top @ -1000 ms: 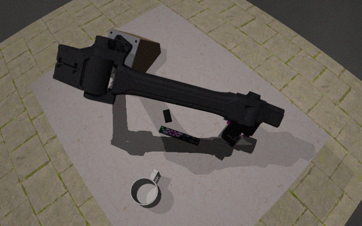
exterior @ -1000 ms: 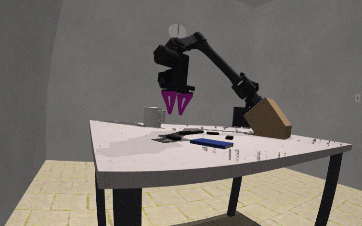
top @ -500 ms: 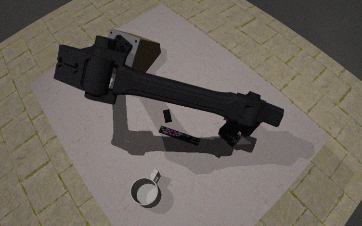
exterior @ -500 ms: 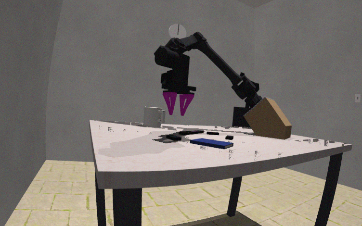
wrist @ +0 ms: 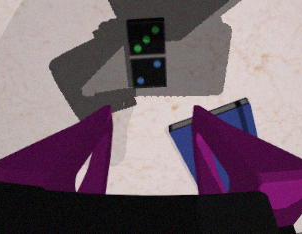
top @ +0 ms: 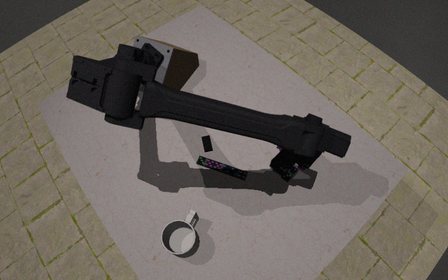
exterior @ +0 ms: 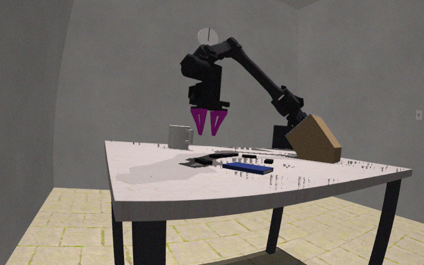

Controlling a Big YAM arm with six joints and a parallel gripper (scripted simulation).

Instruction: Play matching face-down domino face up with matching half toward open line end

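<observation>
Now: the domino 8 cm below my hand. The rest, counted from my hand: blue book (11 cm to the left, 8 cm below, 7 cm behind); then mug (37 cm to the right, 10 cm behind, 5 cm below).
</observation>
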